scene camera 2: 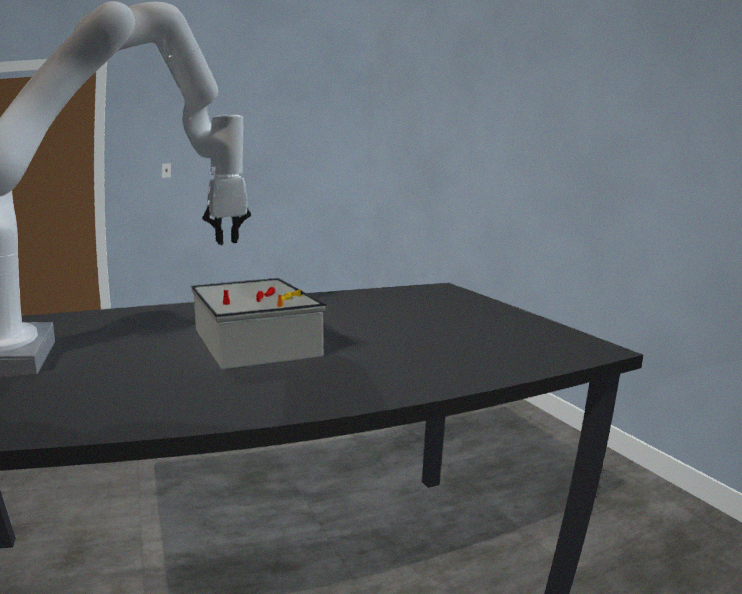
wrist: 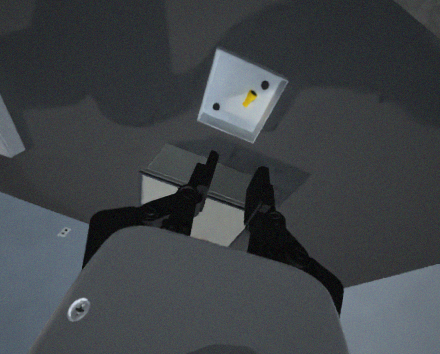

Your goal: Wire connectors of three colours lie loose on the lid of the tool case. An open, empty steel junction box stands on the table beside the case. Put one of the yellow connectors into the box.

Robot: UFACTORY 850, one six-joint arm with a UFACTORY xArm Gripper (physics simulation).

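A yellow connector [wrist: 249,98] lies inside the open steel junction box [wrist: 230,75], on its floor, in the wrist view. The box does not show in the scene view. My gripper [scene camera 2: 227,240] [wrist: 234,171] is partly open and empty, high above the table and the tool case [scene camera 2: 272,337] [wrist: 220,222]. On the case lid in the scene view, yellow [scene camera 2: 290,296] shows near the right edge, perhaps two connectors close together. An orange connector [scene camera 2: 280,301] stands beside it. Red connectors [scene camera 2: 226,297] [scene camera 2: 269,291] [scene camera 2: 259,296] are farther left.
The case stands on the dark table [scene camera 2: 433,346] [wrist: 350,200], beside the box. The box has low walls and two dark round spots on its floor. The robot's base [scene camera 2: 27,353] is at the left of the scene view. A wall [scene camera 2: 495,154] rises behind the table.
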